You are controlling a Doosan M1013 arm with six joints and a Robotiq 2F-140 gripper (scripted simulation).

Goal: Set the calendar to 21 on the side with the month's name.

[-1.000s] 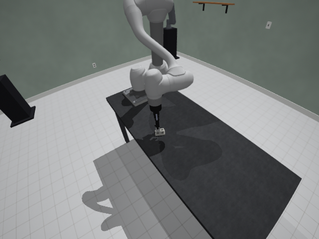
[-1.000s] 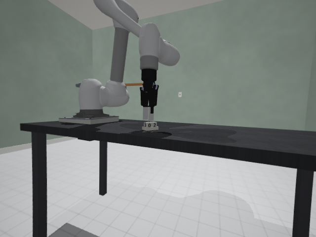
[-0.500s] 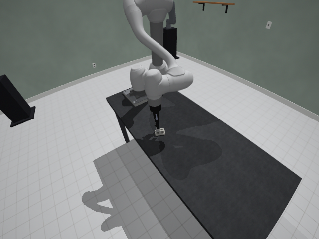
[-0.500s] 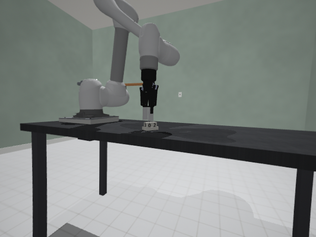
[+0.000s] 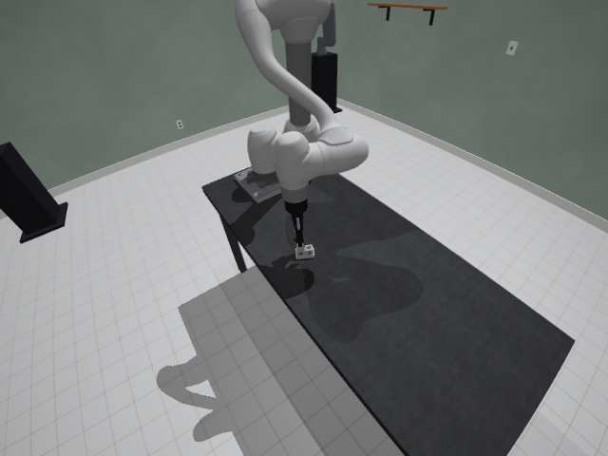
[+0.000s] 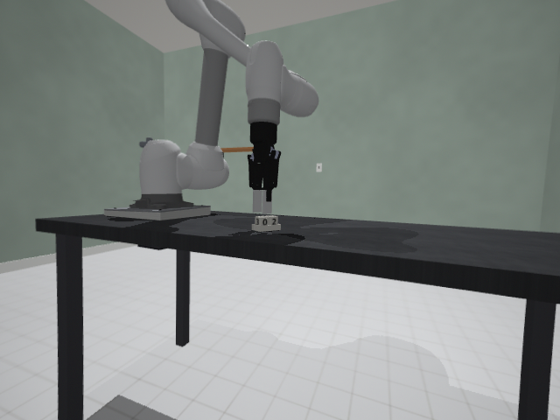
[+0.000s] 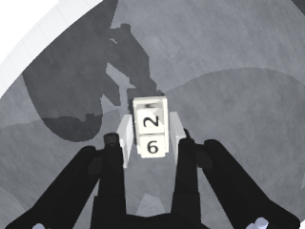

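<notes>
Now: the cube 10 mm ahead of my hand, 30 mm to the left of it and 60 mm below it. The rest, counted from my hand: white tray: 10 mm ahead, 20 mm to the left, 70 mm below.
</notes>
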